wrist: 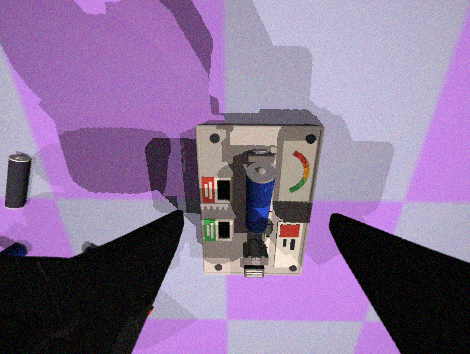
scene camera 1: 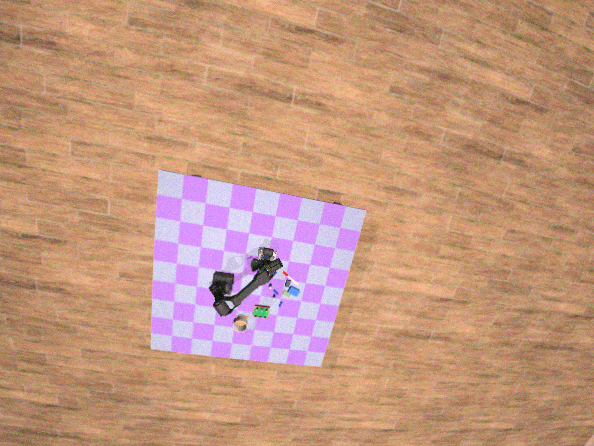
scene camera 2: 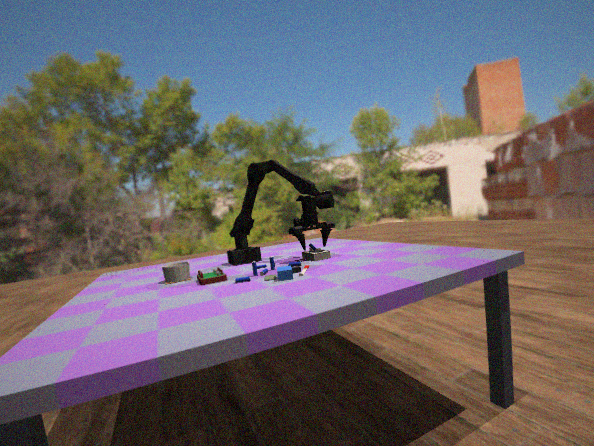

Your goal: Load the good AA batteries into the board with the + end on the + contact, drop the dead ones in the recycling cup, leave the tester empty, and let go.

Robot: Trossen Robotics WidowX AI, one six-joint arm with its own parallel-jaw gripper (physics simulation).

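Frame: origin at the arm's base, x right, y ahead, z up, level; centimetres.
Seen in the pictures: gripper, fingertip midpoint: (wrist: 256, 218) (scene camera 1: 267, 257) (scene camera 2: 314, 248); arm's base at its link origin: (scene camera 1: 219, 284) (scene camera 2: 242, 248).
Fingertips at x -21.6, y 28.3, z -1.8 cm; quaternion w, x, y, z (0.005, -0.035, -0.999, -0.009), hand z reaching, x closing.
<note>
Pixels of each thing's middle, then the offset from my fingertips to it.
- grey tester at the middle of its body: (wrist: 254, 205) (scene camera 2: 315, 253) (scene camera 1: 267, 256) dz -1.9, dx -0.1, dy +0.2 cm
- blue battery at the middle of its body: (wrist: 258, 200) dz +0.3, dx -0.1, dy -1.3 cm
- green board at the middle of its body: (scene camera 2: 211, 275) (scene camera 1: 261, 312) dz -2.3, dx +42.8, dy +0.4 cm
- grey cup at the middle of its body: (scene camera 2: 177, 276) (scene camera 1: 240, 322) dz -2.6, dx +52.7, dy -13.2 cm
- blue box at the middle of its body: (scene camera 2: 284, 273) (scene camera 1: 293, 291) dz -2.6, dx +24.3, dy +20.9 cm
- white stick-like object at the middle of its body: (scene camera 2: 304, 269) (scene camera 1: 290, 278) dz -3.6, dx +15.5, dy +17.7 cm
- dark cylinder at the middle of its body: (wrist: 17, 182) dz -3.6, dx +18.1, dy -2.0 cm
My gripper (scene camera 2: 314, 247) (wrist: 256, 218) is open and empty, with its fingers above and either side of the grey tester (scene camera 2: 316, 256) (wrist: 250, 134). A blue battery (wrist: 259, 200) lies in the tester's slot, its silver nub end raised toward the upper side in the wrist view. The windows beside the red and green labels look dark. The green board (scene camera 1: 261, 311) (scene camera 2: 212, 276) with red-brown walls stands near the grey cup (scene camera 1: 240, 323) (scene camera 2: 176, 272); their contents are too small to tell. Several loose batteries include a blue one (scene camera 1: 280, 303) (scene camera 2: 242, 279) lying down and an upright one (scene camera 2: 272, 263).
A blue box (scene camera 1: 293, 291) (scene camera 2: 285, 272) and a red and white stick-like object (scene camera 1: 285, 274) (scene camera 2: 304, 270) lie on the checkered table (scene camera 1: 200, 330) (scene camera 2: 280, 325). A dark cylinder (wrist: 18, 182) with a silver end shows left of the tester in the wrist view.
</note>
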